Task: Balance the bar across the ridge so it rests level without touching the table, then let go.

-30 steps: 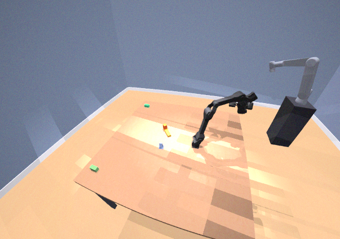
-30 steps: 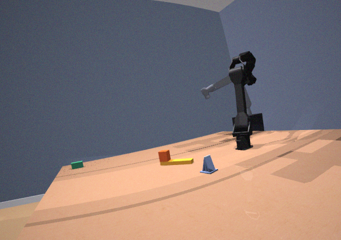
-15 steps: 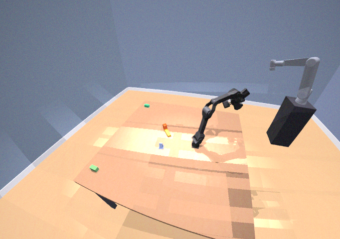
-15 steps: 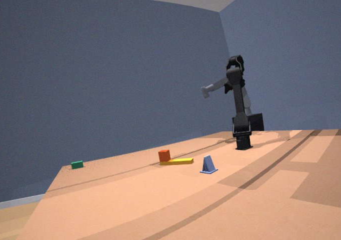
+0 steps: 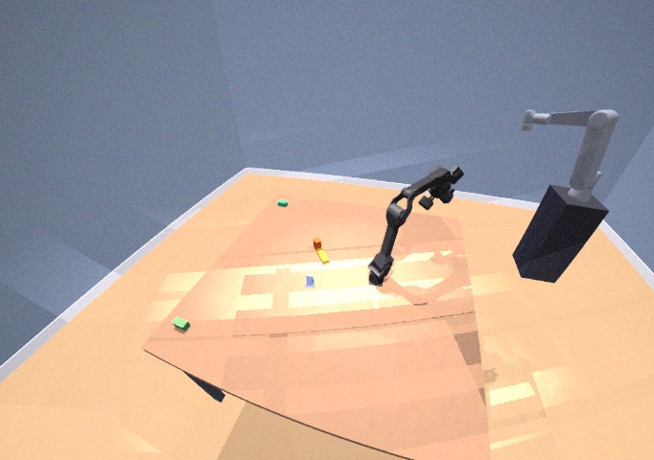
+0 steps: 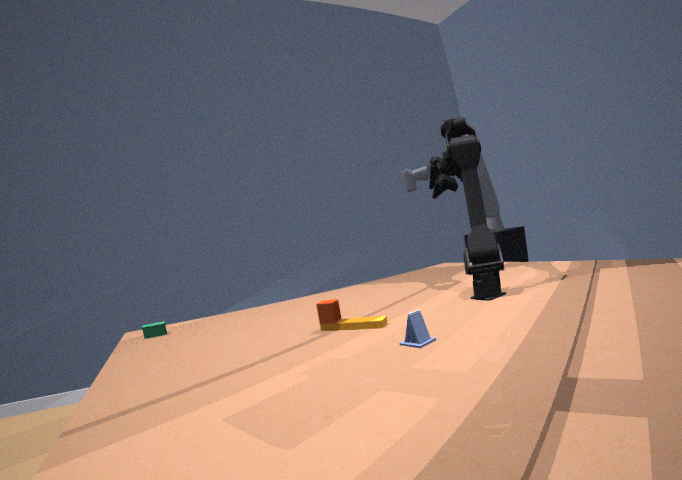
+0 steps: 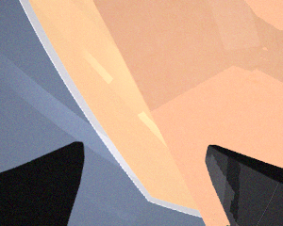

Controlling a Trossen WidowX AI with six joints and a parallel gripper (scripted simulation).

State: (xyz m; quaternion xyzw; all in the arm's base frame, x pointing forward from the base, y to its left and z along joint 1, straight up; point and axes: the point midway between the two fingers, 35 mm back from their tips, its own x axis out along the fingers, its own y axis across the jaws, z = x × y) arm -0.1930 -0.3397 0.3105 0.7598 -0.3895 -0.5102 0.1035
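My gripper tip is 520 mm short of the bar, 240 mm to the right of it and 260 mm above it.
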